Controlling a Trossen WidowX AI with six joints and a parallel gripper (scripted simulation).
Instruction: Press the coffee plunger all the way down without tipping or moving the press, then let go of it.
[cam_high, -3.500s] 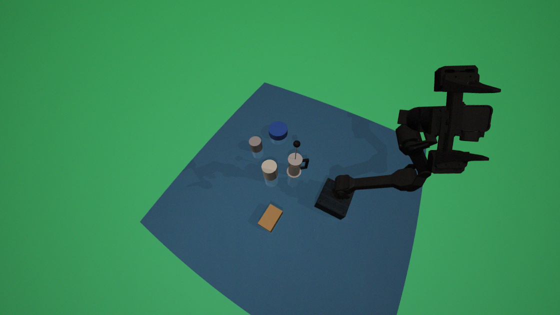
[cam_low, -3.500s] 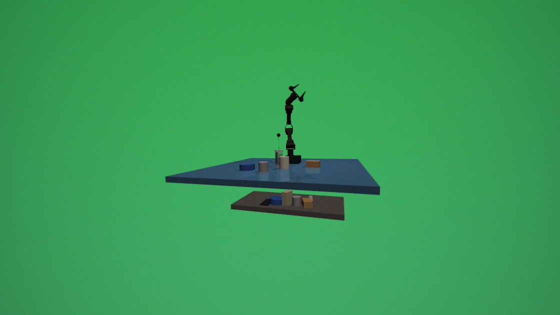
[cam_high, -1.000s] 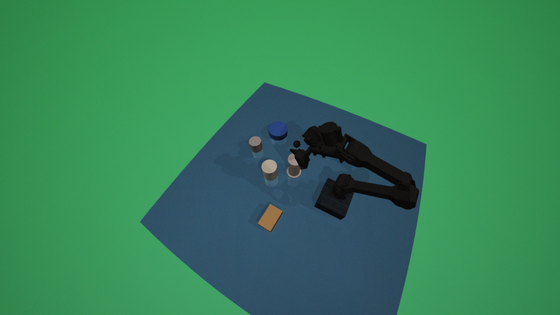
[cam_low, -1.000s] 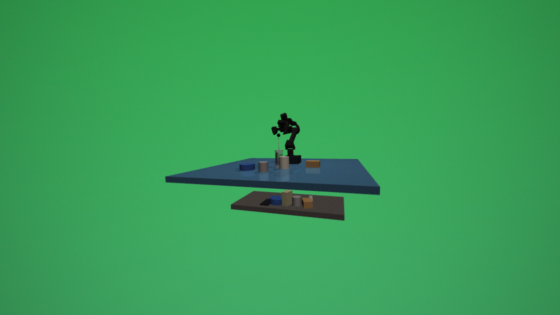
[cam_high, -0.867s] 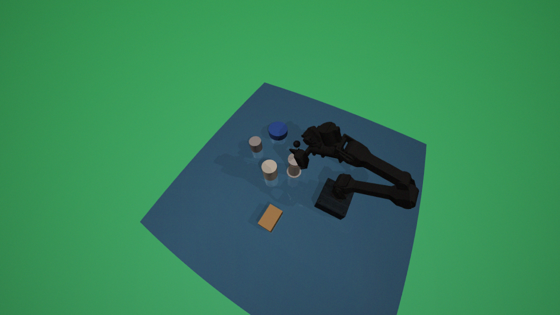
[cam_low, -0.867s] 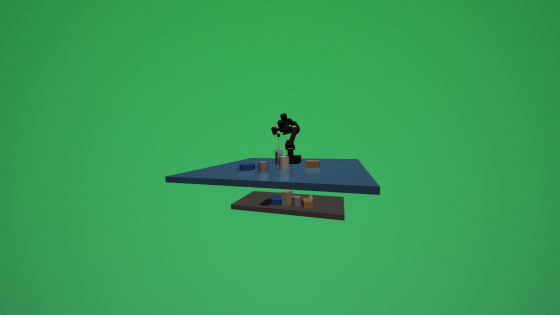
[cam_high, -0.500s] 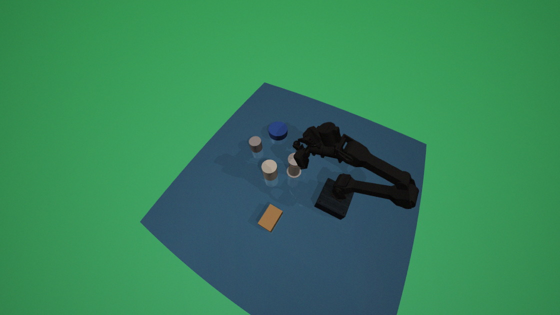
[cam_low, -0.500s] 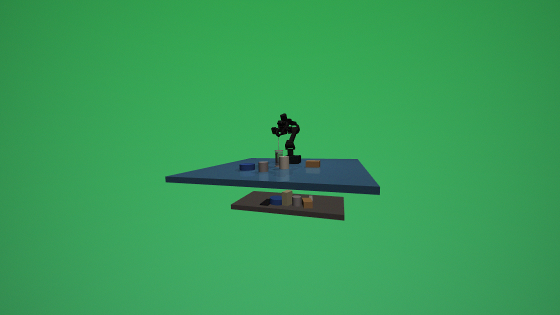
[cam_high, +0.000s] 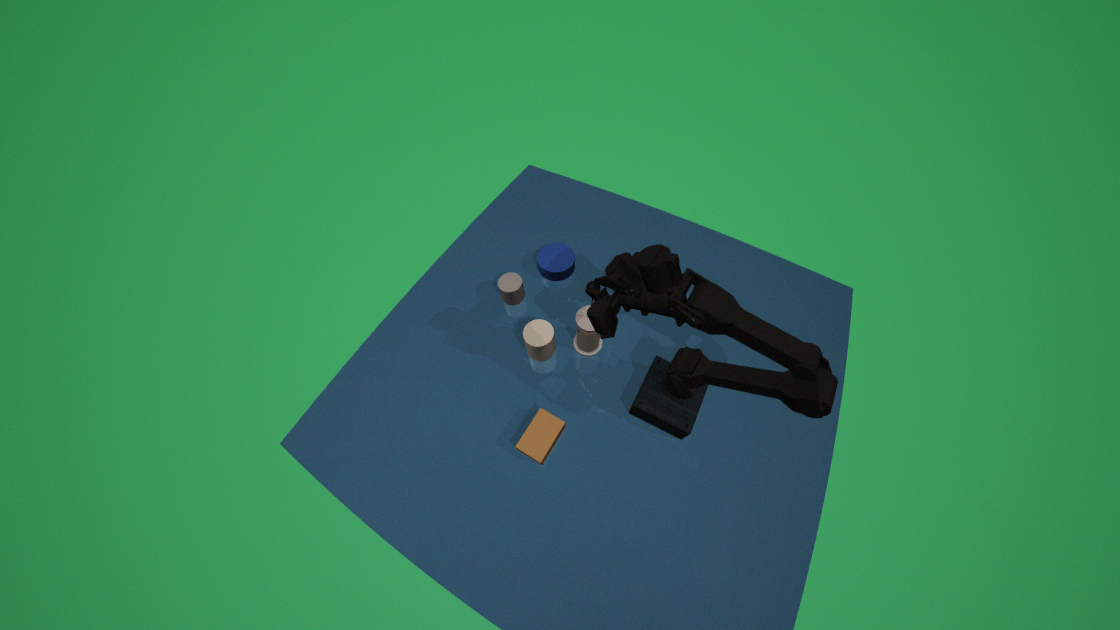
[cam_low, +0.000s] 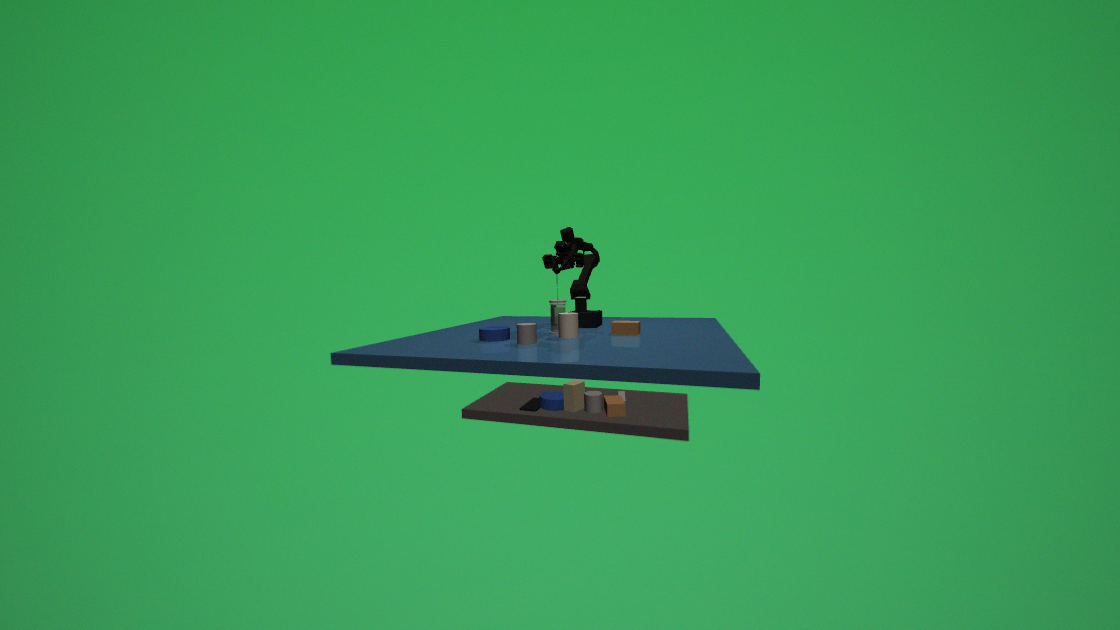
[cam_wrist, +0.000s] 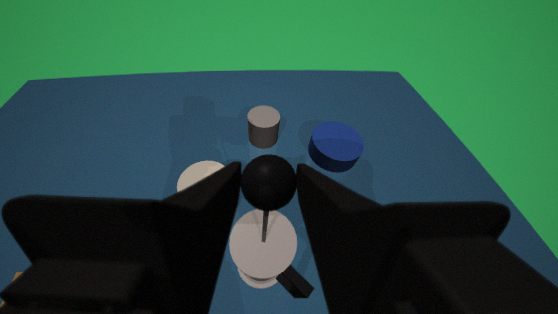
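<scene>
The coffee press lies 20 mm behind my gripper tip, 10 mm to the right of it and 140 mm below it. The rest, counted from my gripper tip: pale cylinder: 80 mm ahead, 90 mm to the left, 220 mm below.
</scene>
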